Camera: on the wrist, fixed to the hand. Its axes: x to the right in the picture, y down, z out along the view.
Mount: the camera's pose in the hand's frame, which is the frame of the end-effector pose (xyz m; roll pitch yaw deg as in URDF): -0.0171 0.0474 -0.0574 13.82 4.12 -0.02
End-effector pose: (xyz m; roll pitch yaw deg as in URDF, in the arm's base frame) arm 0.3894 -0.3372 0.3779 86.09 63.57 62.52
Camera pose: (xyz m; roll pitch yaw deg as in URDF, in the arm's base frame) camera 0.3501 -0.2816 0.4125 108.21 63.57 71.78
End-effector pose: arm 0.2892 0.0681 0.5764 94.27 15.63 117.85
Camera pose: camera 0.2429 0.0407 0.6306 109.23 15.30 122.11
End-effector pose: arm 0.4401 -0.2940 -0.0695 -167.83 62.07 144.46
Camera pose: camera 0.4474 -0.2274 -0.0328 -155.40 58.03 142.86
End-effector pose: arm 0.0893 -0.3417 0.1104 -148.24 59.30 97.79
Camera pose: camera 0.1576 -0.3205 0.1373 -137.64 55.73 93.97
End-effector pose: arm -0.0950 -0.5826 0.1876 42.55 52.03 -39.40
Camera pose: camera -0.0626 -0.5138 0.1948 60.26 54.99 -34.57
